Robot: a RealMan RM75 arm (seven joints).
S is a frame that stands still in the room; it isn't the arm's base.
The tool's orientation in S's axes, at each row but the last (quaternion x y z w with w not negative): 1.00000 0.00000 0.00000 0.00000; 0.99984 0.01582 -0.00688 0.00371; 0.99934 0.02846 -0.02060 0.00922; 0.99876 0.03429 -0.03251 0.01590; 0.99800 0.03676 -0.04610 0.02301; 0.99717 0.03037 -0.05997 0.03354; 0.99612 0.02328 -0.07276 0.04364; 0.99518 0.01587 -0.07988 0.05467
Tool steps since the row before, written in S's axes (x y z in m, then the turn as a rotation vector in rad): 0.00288 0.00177 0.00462 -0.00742 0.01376 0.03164; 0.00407 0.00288 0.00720 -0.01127 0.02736 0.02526; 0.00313 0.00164 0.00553 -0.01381 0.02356 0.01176; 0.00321 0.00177 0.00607 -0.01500 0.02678 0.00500; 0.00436 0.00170 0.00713 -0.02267 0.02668 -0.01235; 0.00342 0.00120 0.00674 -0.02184 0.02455 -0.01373; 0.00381 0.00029 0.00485 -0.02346 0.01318 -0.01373; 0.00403 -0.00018 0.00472 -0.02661 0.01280 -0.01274
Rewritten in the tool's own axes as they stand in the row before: 0.00288 -0.00177 -0.00462 -0.00742 -0.01376 -0.03164; 0.00406 -0.00270 -0.00728 -0.01075 -0.02752 -0.02531; 0.00298 -0.00136 -0.00568 -0.01294 -0.02411 -0.01165; 0.00291 -0.00136 -0.00632 -0.01346 -0.02760 -0.00494; 0.00378 -0.00106 -0.00757 -0.01945 -0.02882 0.01302; 0.00264 -0.00055 -0.00716 -0.01858 -0.02673 0.01444; 0.00306 0.00032 -0.00535 -0.02064 -0.01550 0.01569; 0.00321 0.00084 -0.00525 -0.02392 -0.01514 0.01526
